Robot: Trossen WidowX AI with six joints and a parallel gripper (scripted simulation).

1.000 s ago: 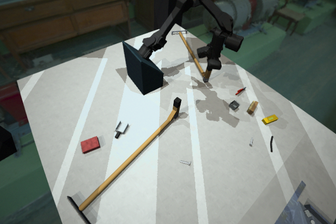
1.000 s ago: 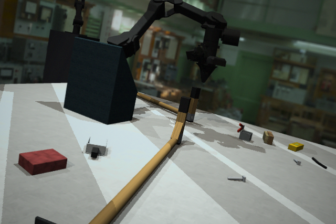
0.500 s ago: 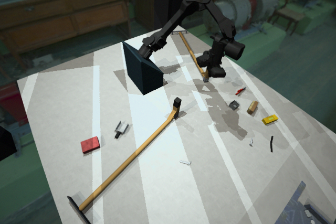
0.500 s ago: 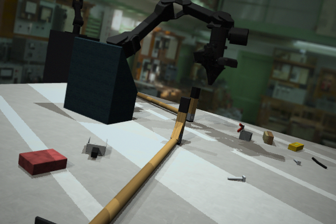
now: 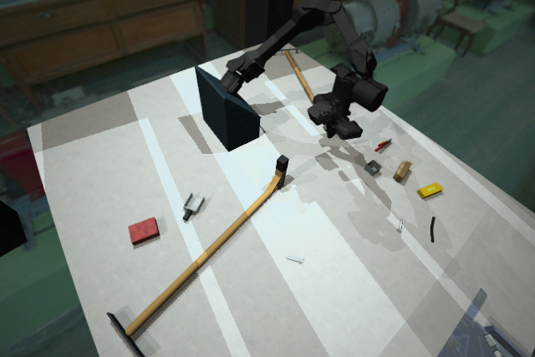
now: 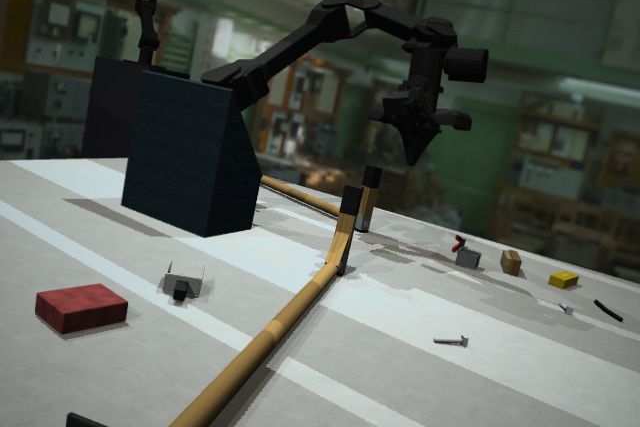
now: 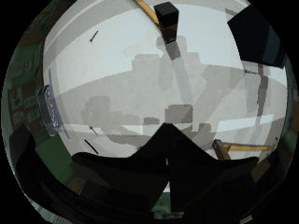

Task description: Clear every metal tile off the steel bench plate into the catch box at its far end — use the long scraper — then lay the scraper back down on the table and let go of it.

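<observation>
Now: gripper tip 1 cm past the long scraper, 42 cm to the left of it and 12 cm above it. The rest, counted from my gripper tip: wooden block (20 cm ahead, 24 cm to the left, 17 cm below); red clip (9 cm ahead, 31 cm to the left, 17 cm below); grey box (13 cm ahead, 17 cm to the left, 18 cm below).
</observation>
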